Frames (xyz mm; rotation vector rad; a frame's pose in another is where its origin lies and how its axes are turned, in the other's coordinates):
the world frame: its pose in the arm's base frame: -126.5 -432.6 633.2 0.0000 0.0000 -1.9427
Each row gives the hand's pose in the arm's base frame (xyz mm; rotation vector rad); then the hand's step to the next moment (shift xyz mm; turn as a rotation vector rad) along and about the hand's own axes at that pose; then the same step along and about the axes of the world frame.
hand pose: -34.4 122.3 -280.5 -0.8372 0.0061 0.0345
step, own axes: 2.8 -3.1 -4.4 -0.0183 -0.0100 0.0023
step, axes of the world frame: 3.8 4.6 -0.7 0.0117 -0.0148 0.0093
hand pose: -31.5 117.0 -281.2 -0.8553 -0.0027 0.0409
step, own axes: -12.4 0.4 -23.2 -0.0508 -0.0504 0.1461
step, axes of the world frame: 20.8 -4.7 -15.3 -0.0514 -0.0756 0.1346
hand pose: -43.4 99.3 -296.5 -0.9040 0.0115 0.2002
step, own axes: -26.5 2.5 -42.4 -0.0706 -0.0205 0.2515
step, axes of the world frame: 42.1 -8.6 -25.7 -0.1299 -0.1412 0.1785
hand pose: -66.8 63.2 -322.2 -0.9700 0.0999 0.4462
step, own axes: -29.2 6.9 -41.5 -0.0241 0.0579 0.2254
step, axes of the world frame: 46.0 -8.3 -20.8 -0.1640 -0.1405 0.0900
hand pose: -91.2 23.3 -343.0 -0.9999 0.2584 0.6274
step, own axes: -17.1 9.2 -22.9 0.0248 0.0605 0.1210
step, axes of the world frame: 27.0 -8.1 -10.4 -0.1161 -0.0731 0.0096
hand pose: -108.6 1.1 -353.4 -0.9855 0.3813 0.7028
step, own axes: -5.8 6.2 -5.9 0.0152 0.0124 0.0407
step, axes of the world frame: 7.7 -6.0 -3.5 -0.0425 -0.0147 0.0042
